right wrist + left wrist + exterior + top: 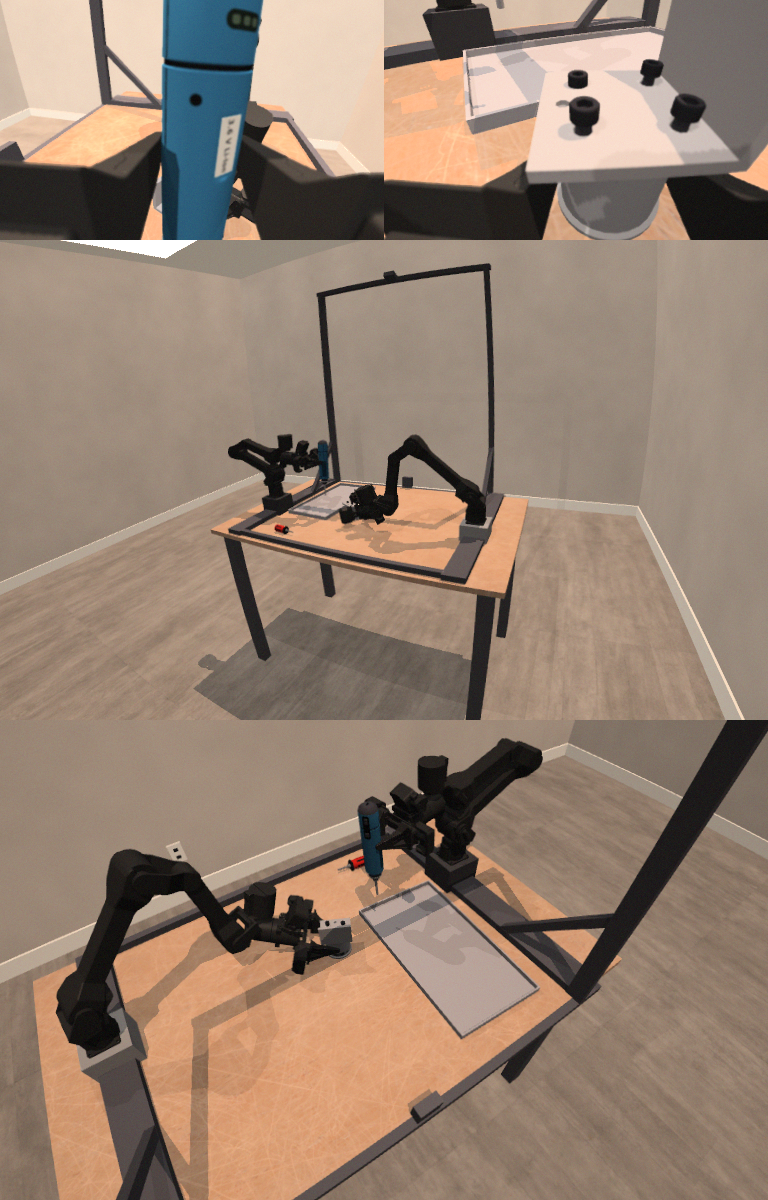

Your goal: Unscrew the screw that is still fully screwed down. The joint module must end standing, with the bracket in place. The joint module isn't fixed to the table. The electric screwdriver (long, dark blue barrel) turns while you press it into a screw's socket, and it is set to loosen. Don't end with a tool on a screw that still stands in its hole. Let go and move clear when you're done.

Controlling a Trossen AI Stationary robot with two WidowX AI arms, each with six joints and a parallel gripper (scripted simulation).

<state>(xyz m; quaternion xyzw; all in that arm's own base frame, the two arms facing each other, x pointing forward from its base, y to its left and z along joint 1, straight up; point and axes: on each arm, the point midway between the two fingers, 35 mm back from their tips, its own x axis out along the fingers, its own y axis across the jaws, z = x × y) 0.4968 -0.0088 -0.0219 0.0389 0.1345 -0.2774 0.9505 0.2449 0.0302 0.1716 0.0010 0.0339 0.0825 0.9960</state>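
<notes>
The grey L-shaped bracket is 20 mm behind my left hand, 20 mm to the right of it and 30 mm above it. Round my left hand: shallow grey tray: 170 mm behind, 220 mm to the right, 30 mm below; then screwdriver bit: 150 mm to the right, 70 mm above; then screw: 10 mm behind, 50 mm to the right, 30 mm above.
</notes>
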